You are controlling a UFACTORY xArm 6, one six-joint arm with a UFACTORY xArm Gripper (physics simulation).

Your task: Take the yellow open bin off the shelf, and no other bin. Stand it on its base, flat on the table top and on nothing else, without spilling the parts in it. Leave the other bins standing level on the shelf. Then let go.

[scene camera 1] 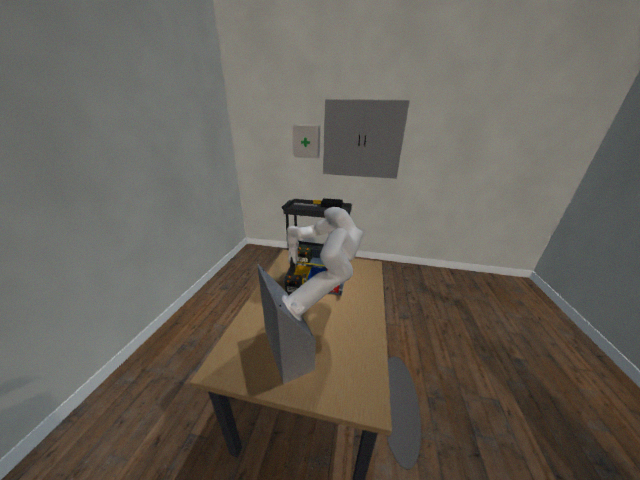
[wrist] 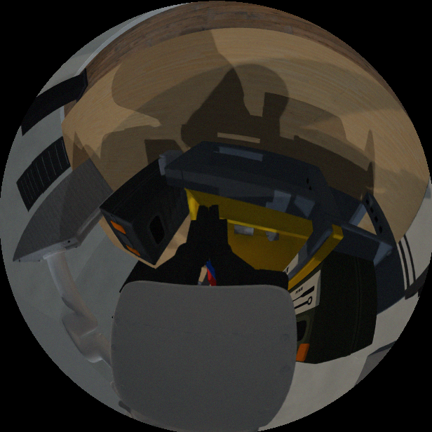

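Pixels of known places: gripper, fingertip midpoint: (scene camera 1: 292, 272); arm's base, link origin: (scene camera 1: 291, 308).
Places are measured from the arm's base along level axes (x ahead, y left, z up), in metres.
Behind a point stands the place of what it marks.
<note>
The yellow open bin (wrist: 270, 247) (scene camera 1: 301, 271) @(x 0.646, y -0.068, z -0.269 m) is at the shelf rack, below the rack's blue-grey upper part (wrist: 225, 167) in the wrist view. A few small grey parts show at its rim. Whether it is level is hard to tell. My gripper (wrist: 210, 217) (scene camera 1: 293, 264) @(x 0.544, y -0.007, z -0.202 m) is shut, its black fingers together and empty, over the left part of the yellow bin in the wrist view. A blue bin (wrist: 210, 270) (scene camera 1: 316, 272) @(x 0.622, y -0.174, z -0.267 m) and a red bin (wrist: 212, 281) (scene camera 1: 336, 288) @(x 0.417, y -0.281, z -0.253 m) partly show; the gripper hides most of them in the wrist view.
Dark cases with orange latches stand on both sides of the rack, one on the left (wrist: 175, 215) and one on the right (wrist: 347, 305). A yellow bar (wrist: 320, 255) is near the right case. The wooden table (scene camera 1: 356, 335) @(x 0.080, y -0.329, z -0.294 m) carries the grey arm mount (scene camera 1: 294, 346) @(x -0.116, y -0.010, z -0.088 m). A black cart (scene camera 1: 310, 210) stands behind.
</note>
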